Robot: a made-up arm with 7 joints. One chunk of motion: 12 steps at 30 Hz.
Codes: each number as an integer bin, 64 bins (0 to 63) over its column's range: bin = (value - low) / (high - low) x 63, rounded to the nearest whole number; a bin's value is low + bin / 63 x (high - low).
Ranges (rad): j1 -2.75..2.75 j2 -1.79..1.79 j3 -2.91..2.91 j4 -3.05..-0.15 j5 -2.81..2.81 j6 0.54..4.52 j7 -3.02..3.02
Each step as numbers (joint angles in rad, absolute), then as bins.
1 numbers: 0.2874 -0.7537 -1.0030 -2.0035 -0.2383 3.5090 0.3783
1 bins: 35 18 21 23 29 47 35
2 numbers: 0.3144 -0.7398 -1.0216 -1.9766 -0.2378 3.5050 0.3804
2 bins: 35 18 20 23 29 47 35
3 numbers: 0.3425 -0.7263 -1.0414 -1.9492 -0.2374 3.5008 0.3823
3 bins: 35 19 20 24 29 47 35
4 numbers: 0.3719 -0.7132 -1.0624 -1.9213 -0.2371 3.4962 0.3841
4 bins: 36 19 20 25 29 47 36
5 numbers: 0.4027 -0.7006 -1.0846 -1.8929 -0.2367 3.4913 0.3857
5 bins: 36 19 20 25 29 47 36
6 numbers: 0.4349 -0.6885 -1.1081 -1.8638 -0.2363 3.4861 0.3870
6 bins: 36 19 20 26 29 47 36
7 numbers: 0.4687 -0.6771 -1.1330 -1.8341 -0.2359 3.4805 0.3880
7 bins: 37 20 19 26 29 47 36
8 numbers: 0.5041 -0.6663 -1.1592 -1.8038 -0.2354 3.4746 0.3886
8 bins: 37 20 19 27 29 46 36
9 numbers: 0.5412 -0.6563 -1.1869 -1.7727 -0.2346 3.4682 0.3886
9 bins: 38 20 19 28 29 46 36
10 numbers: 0.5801 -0.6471 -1.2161 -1.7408 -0.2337 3.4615 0.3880
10 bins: 38 20 18 28 29 46 36
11 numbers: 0.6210 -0.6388 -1.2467 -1.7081 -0.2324 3.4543 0.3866
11 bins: 39 20 18 29 29 46 36
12 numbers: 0.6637 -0.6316 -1.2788 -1.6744 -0.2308 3.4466 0.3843
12 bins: 39 20 18 30 29 46 36
